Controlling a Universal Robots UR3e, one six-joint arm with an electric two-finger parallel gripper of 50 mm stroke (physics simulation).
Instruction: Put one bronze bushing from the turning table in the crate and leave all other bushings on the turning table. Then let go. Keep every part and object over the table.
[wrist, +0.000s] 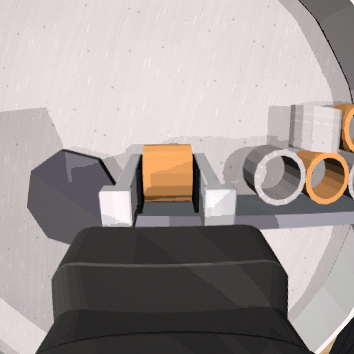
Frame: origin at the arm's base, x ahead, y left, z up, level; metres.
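Where they show: gripper, fingertip midpoint: (167, 171).
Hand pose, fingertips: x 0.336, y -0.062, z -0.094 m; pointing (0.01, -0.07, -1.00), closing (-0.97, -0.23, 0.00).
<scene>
Things, the pixels of their top centre, and the offset from my fingertips. "pt": a spot on its surface instead.
- more bronze bushing, surface spot: (346, 127) pt dx -0.097, dy -0.052, dz +0.015 m
- turning table, middle of its top: (69, 201) dx +0.055, dy +0.032, dz -0.003 m
- pale grey bushing, middle of its top: (327, 129) dx -0.080, dy -0.046, dz +0.021 m
- dark grey bar, surface spot: (295, 218) pt dx -0.070, dy +0.004, dz +0.030 m
- dark many-sided block, surface spot: (65, 195) pt dx +0.059, dy +0.029, dz -0.003 m
- raised grey rim, surface spot: (335, 40) pt dx -0.090, dy -0.111, dz -0.006 m
A bronze bushing (167, 173) is between the two fingers of my gripper (167, 171), near the middle of the wrist view. The gripper is shut on it, with a dark pad at each side of the bushing. Another bronze bushing (311, 194) lies at the right with its open end towards the camera, and part of one more bronze bushing (346, 127) shows above it at the right edge. The turning table (165, 65) is the pale speckled round surface beneath. The crate does not show in this view.
Right of the gripper stand a grey bushing (258, 188) and a pale grey bushing (315, 127), close to the bronze ones. A dark grey bar (295, 218) runs below them. A dark many-sided block (65, 195) is close to the left finger. The turning table has a raised grey rim (335, 40).
</scene>
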